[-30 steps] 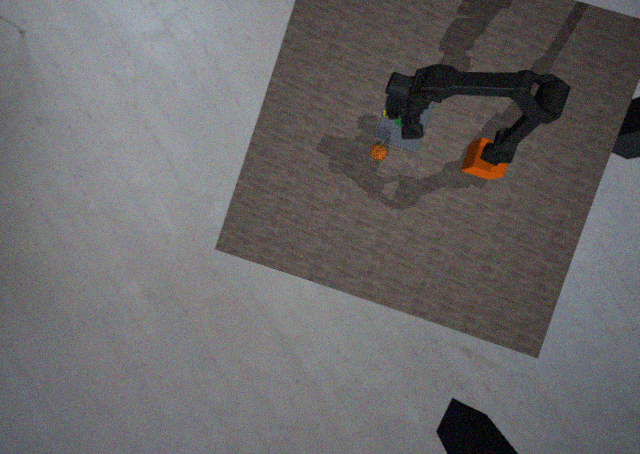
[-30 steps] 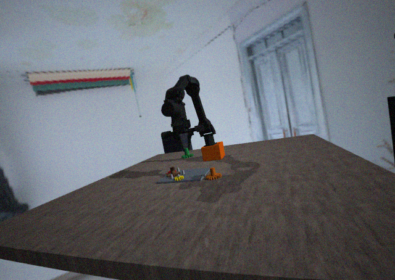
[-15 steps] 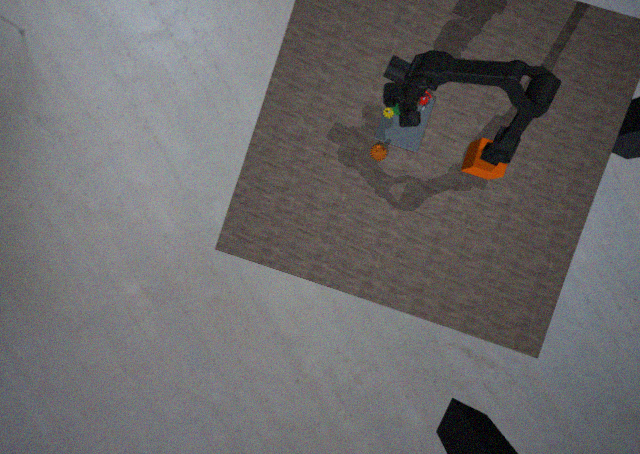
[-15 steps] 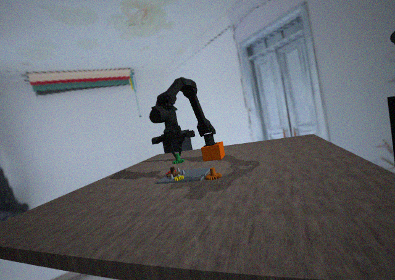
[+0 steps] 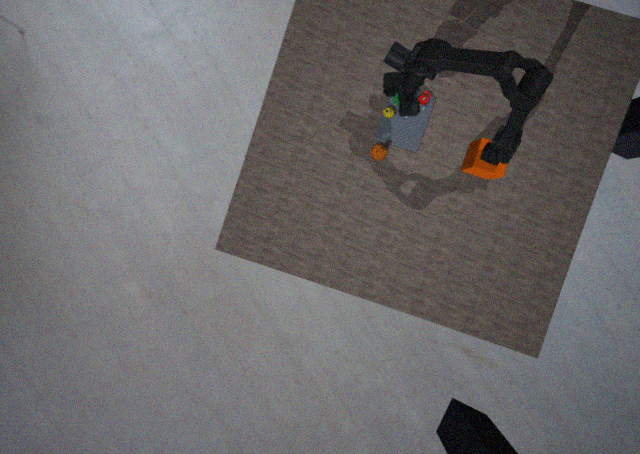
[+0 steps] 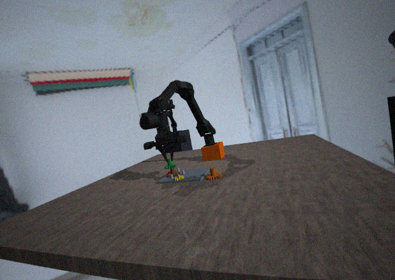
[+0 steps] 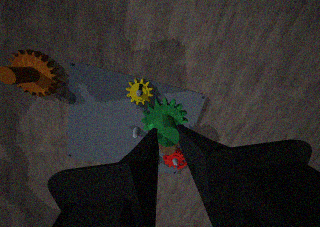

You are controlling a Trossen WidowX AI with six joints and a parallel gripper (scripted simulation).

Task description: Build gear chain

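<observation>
Right now the yellow gear is 7 cm below my gripper tip, 4 cm to the left of it and 1 cm ahead of it. Also, from my gripper tip: red gear 8 cm behind, 7 cm below, 6 cm to the right; then green gear 1 cm below; then brown gear 6 cm below, 5 cm behind, 3 cm to the right.
</observation>
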